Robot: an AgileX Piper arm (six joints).
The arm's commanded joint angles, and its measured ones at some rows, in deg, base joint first. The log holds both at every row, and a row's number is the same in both.
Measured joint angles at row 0:
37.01, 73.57, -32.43, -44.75, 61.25, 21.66
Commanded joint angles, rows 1 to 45:
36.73, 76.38, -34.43, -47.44, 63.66, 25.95
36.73, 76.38, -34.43, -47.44, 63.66, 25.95
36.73, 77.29, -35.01, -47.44, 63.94, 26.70
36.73, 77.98, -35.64, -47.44, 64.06, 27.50
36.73, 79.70, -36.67, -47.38, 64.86, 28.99
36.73, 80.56, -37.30, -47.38, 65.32, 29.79
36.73, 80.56, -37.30, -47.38, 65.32, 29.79
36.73, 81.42, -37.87, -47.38, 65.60, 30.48
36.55, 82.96, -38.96, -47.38, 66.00, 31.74
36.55, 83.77, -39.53, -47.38, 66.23, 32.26
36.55, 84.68, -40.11, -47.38, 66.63, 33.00
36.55, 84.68, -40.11, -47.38, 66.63, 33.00
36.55, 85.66, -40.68, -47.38, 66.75, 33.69
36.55, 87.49, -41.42, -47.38, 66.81, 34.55
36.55, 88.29, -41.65, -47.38, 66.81, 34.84
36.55, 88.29, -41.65, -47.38, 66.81, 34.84
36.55, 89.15, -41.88, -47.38, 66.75, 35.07
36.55, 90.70, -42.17, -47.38, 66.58, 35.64
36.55, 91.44, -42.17, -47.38, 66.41, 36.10
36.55, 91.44, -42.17, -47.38, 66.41, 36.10
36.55, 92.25, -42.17, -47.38, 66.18, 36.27
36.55, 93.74, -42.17, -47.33, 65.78, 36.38
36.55, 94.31, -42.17, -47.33, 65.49, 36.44
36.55, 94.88, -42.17, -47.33, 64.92, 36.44
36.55, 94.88, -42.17, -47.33, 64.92, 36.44
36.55, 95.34, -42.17, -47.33, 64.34, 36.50
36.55, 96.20, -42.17, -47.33, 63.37, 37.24
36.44, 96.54, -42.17, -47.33, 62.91, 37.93
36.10, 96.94, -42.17, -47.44, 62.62, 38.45
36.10, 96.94, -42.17, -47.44, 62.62, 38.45
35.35, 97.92, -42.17, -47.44, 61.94, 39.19
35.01, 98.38, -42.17, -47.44, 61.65, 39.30
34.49, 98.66, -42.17, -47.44, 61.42, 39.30
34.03, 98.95, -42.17, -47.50, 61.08, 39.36
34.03, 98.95, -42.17, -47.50, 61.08, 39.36
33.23, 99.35, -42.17, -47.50, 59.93, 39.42
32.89, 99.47, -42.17, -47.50, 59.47, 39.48
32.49, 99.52, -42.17, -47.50, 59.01, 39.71
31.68, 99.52, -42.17, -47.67, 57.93, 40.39
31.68, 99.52, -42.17, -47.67, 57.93, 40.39
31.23, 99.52, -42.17, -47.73, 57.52, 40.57
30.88, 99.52, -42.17, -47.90, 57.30, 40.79
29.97, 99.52, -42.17, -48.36, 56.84, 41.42
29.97, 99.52, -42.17, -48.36, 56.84, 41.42
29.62, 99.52, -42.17, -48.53, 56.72, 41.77
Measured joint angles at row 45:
30.71, 99.35, -41.94, -46.24, 55.86, 39.99
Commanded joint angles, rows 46 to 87:
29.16, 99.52, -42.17, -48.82, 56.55, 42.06
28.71, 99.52, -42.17, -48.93, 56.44, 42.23
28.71, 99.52, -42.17, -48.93, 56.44, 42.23
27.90, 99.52, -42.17, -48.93, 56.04, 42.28
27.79, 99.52, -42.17, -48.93, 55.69, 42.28
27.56, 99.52, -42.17, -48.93, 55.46, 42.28
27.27, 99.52, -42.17, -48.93, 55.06, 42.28
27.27, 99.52, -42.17, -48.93, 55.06, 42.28
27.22, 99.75, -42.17, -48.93, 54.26, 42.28
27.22, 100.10, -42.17, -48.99, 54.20, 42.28
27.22, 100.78, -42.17, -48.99, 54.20, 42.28
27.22, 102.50, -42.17, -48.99, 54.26, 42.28
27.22, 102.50, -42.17, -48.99, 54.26, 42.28
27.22, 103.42, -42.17, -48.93, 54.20, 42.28
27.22, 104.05, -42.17, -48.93, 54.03, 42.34
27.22, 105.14, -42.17, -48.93, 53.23, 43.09
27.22, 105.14, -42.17, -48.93, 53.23, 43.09
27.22, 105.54, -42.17, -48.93, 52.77, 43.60
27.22, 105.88, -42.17, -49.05, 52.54, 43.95
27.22, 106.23, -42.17, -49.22, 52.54, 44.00
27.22, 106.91, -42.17, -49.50, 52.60, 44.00
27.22, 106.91, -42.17, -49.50, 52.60, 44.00
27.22, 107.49, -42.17, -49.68, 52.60, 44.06
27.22, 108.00, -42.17, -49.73, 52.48, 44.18
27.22, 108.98, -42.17, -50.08, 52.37, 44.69
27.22, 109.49, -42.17, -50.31, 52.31, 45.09
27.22, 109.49, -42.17, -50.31, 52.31, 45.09
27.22, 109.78, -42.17, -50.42, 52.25, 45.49
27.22, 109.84, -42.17, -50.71, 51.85, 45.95
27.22, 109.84, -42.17, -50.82, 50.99, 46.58
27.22, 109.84, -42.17, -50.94, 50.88, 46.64
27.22, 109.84, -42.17, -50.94, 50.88, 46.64
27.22, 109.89, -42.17, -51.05, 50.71, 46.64
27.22, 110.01, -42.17, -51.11, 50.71, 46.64
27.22, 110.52, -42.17, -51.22, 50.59, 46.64
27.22, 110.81, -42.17, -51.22, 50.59, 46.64
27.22, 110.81, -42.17, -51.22, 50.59, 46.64
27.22, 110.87, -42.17, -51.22, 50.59, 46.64
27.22, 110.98, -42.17, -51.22, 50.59, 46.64
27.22, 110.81, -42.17, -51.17, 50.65, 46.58
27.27, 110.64, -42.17, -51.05, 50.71, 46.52
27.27, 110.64, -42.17, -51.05, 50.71, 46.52
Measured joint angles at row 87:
27.44, 110.81, -42.06, -49.85, 49.05, 45.72
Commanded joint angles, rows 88 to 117:
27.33, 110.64, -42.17, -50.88, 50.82, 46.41
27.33, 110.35, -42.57, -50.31, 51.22, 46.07
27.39, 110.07, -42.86, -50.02, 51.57, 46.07
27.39, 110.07, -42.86, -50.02, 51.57, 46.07
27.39, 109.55, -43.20, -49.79, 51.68, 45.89
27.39, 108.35, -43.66, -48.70, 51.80, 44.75
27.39, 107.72, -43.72, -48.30, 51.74, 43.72
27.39, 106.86, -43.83, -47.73, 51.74, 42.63
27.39, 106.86, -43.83, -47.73, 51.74, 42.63
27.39, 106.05, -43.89, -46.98, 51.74, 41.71
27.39, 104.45, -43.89, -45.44, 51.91, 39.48
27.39, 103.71, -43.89, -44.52, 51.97, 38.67
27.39, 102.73, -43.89, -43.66, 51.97, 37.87
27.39, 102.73, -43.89, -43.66, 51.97, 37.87
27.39, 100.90, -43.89, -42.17, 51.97, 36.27
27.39, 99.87, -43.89, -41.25, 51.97, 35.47
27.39, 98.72, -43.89, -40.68, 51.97, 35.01
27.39, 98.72, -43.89, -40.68, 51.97, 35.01
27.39, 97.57, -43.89, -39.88, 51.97, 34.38
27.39, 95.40, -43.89, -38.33, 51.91, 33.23
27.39, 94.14, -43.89, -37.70, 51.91, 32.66
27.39, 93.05, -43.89, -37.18, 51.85, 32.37
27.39, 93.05, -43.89, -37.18, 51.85, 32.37
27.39, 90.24, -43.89, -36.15, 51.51, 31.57
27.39, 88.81, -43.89, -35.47, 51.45, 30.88
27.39, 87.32, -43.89, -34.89, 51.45, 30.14
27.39, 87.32, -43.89, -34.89, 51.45, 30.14
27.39, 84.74, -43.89, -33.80, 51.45, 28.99
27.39, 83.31, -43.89, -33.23, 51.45, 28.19
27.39, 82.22, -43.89, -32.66, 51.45, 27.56
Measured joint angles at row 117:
27.44, 85.31, -43.77, -34.09, 50.94, 29.97
